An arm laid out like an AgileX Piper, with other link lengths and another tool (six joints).
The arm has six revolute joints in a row. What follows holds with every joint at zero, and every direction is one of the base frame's.
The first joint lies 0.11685 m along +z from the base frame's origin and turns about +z.
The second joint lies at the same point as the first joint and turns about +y.
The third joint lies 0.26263 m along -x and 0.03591 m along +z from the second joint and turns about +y.
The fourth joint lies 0.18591 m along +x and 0.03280 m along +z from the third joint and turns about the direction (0.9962, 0, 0.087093).
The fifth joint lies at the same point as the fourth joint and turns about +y.
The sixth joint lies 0.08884 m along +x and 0.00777 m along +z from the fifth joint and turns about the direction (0.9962, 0, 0.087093).
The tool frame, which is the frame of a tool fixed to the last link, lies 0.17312 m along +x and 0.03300 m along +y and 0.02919 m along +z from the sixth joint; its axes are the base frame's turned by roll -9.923, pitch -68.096 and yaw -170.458 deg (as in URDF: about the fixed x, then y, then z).
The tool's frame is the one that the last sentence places.
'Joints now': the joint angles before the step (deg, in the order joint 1, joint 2, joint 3, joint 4, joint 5, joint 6). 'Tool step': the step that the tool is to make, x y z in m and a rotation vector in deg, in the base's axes. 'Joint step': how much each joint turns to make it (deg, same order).
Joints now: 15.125, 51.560, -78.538, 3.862, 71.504, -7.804
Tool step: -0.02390, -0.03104, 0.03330, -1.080, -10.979, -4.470
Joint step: -4.234, -10.277, 0.713, -2.302, -0.799, -2.056
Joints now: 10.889, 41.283, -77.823, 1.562, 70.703, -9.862
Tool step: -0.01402, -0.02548, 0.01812, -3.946, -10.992, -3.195
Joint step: -1.254, -8.987, 5.383, -4.541, -6.542, -2.717
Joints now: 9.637, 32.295, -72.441, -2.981, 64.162, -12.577
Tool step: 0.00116, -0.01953, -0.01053, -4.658, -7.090, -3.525
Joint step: -2.013, -7.513, 11.728, -4.086, -10.720, -2.137
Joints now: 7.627, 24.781, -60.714, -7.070, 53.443, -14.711
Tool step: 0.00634, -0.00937, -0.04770, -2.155, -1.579, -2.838
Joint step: -3.197, -7.478, 16.844, -1.490, -10.834, -0.249
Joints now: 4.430, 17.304, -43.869, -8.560, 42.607, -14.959
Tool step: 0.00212, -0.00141, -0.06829, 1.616, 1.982, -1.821
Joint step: -3.445, -7.799, 17.245, 1.852, -7.564, 0.525
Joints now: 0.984, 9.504, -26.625, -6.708, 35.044, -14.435
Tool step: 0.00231, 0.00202, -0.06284, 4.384, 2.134, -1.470
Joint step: -2.782, -6.315, 15.054, 3.517, -6.536, 1.233
